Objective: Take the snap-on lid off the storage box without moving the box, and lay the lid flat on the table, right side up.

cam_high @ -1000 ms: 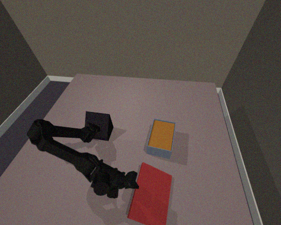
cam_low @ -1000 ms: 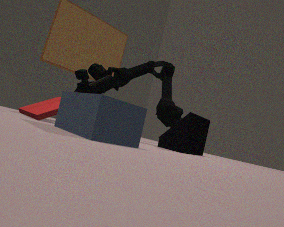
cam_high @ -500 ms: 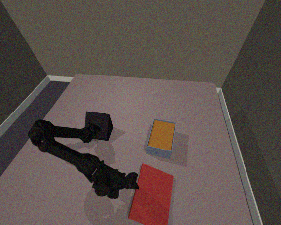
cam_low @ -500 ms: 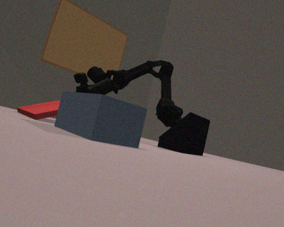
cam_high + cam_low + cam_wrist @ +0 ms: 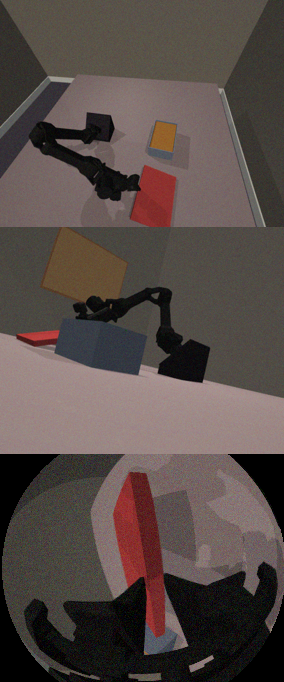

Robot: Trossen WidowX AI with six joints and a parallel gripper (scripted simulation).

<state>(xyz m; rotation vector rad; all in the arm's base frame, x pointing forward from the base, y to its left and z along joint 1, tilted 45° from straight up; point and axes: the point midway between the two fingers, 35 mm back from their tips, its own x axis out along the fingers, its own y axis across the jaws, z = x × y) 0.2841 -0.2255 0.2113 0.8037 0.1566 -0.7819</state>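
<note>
Right now my gripper tip is 80 mm short of the red lid, 10 mm to the left of it and 20 mm above it. The rest, counted from my gripper tip: blue storage box 110 mm ahead, 300 mm to the left, 10 mm below.
</note>
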